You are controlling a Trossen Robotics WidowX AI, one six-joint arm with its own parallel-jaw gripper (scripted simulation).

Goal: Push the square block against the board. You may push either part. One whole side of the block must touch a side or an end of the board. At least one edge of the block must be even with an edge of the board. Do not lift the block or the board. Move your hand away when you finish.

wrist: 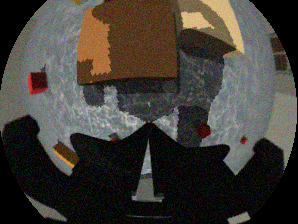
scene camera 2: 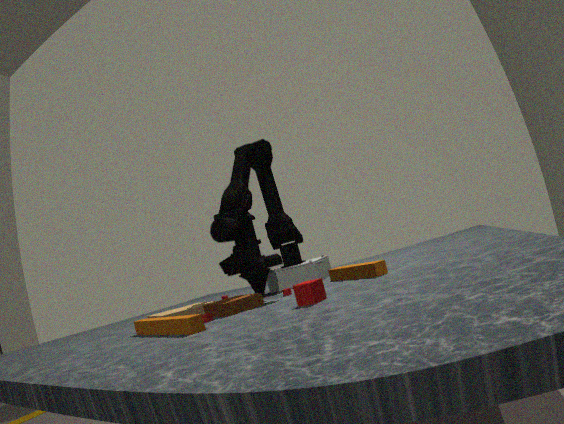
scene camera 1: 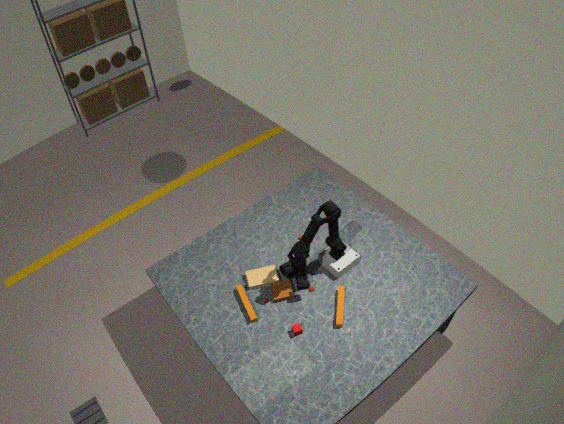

Observation:
My gripper is shut and holds nothing. Further things: a square brown block.
My gripper is seen too in the wrist view.

